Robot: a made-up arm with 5 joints.
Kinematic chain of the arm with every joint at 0, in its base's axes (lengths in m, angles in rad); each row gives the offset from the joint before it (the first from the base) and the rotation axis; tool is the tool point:
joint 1: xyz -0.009 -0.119 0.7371 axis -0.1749 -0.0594 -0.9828
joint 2: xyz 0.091 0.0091 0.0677 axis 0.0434 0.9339 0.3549
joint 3: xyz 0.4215 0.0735 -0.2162 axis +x
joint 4: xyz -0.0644 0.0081 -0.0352 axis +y
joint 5: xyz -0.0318 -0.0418 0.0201 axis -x
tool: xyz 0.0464 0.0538 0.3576
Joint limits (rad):
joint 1: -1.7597..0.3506
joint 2: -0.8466..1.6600
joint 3: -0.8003..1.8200
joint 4: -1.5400..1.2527
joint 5: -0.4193..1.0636
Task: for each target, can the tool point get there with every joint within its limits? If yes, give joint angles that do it. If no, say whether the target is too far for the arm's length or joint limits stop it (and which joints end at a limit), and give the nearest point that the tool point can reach.
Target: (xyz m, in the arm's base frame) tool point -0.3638 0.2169 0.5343
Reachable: yes | joints -1.1862 1.3954 0.0146 0.3882 0.3830
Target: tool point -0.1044 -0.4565 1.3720
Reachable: no: joint limits stop it (at a limit: joint 1, joint 2, joint 5) | nearest point 0.1726 -0.3865 1.1502 | short by 0.362 m
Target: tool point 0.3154 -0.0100 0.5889
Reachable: yes | joints -0.1464 1.0330 0.8994 -0.1752 0.3703
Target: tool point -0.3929 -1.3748 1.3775
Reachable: no: too far | nearest point 0.2373 -0.5842 1.0452 | short by 1.064 m
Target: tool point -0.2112 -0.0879 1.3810
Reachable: no: joint limits stop it (at a limit: joint 1, joint 2, joint 3) | nearest point -0.1023 0.1036 1.1945 | short by 0.289 m
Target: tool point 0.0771 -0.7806 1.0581
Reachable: no: joint limits stop it (at a limit: joint 1, joint 2, joint 5) | nearest point 0.2288 -0.5909 1.0062 | short by 0.248 m
